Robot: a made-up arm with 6 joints. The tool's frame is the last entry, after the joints. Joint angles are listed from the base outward.
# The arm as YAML. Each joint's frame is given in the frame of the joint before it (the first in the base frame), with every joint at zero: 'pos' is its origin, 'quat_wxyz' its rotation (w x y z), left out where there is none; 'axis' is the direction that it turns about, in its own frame. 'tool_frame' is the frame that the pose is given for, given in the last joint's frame.
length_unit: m
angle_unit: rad
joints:
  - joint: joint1
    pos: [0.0, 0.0, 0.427]
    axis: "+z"
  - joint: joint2
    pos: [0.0, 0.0, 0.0]
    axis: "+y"
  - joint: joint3
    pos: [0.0, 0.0, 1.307]
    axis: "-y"
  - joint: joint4
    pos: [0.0, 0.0, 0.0]
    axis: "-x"
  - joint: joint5
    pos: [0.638, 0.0, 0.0]
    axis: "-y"
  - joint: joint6
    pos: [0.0, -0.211, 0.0]
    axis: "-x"
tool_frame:
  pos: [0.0, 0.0, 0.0]
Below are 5 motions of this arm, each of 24 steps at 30 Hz.
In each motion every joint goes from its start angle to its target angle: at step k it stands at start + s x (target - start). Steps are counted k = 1, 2, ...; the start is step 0. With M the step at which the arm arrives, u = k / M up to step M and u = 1 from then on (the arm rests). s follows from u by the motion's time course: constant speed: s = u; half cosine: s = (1 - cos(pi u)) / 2; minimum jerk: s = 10 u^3 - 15 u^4 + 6 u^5.
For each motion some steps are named. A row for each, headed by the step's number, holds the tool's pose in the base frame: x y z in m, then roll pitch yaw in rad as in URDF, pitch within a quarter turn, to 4 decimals.
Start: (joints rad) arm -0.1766 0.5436 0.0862 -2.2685 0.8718 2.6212
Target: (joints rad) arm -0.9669 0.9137 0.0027 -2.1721 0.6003 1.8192
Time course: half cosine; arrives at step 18
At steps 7, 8, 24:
7: 1.1756 -0.4047 0.9552 -0.8514 0.8667 -1.4648
8: 1.1556 -0.4887 0.9127 -0.8130 0.8825 -1.5342
24: 0.8299 -0.9928 0.6146 -0.5553 1.0119 -2.0396

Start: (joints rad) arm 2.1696 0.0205 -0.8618 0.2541 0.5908 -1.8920
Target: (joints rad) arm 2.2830 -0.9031 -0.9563 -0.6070 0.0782 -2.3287
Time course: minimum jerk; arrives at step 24
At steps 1, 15, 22, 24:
1: -0.0976 0.5054 1.2750 1.7244 0.3031 2.3165
15: 0.2776 -0.0301 1.2179 2.5644 0.0763 2.1728
22: 0.3879 -0.1837 1.0851 2.9280 -0.0092 2.2367
24: 0.3897 -0.1862 1.0822 2.9348 -0.0111 2.2384

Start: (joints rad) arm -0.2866 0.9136 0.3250 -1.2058 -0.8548 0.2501
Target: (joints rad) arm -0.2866 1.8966 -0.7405 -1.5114 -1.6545 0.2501
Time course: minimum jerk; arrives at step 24
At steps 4, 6, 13, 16, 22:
4: 1.3644 -0.4784 0.6409 1.7068 0.6451 0.8498
6: 1.3345 -0.4653 0.5194 1.9142 0.6541 0.9998
13: 0.9203 -0.3124 -0.0402 3.0938 0.2115 1.5194
16: 0.7122 -0.2370 -0.1175 -2.7609 -0.0054 1.4334
22: 0.5540 -0.1767 -0.1160 -2.3316 -0.0922 1.2447

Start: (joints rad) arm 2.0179 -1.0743 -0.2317 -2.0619 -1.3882 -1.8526
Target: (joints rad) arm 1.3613 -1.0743 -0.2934 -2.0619 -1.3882 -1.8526
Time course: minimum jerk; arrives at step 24
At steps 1, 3, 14, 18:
1: 0.1632 -0.5712 1.4019 2.5669 -0.4603 -2.4408
3: 0.1573 -0.5725 1.4014 2.5679 -0.4605 -2.4513
14: -0.0891 -0.5737 1.3789 2.6106 -0.4700 -2.8889
18: -0.1785 -0.5474 1.3703 2.6270 -0.4734 -3.0560

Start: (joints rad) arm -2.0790 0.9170 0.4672 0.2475 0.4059 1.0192
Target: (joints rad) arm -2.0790 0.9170 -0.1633 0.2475 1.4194 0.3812
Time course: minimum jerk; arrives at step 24
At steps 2, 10, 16, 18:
2: -0.9737 -1.3277 0.9892 -1.2384 0.0529 -1.9808
10: -0.9428 -1.2722 0.8671 -0.9920 -0.0724 -1.9095
16: -0.8851 -1.1686 0.7339 -0.6628 -0.2416 -1.8410
18: -0.8687 -1.1392 0.7072 -0.5823 -0.2832 -1.8296

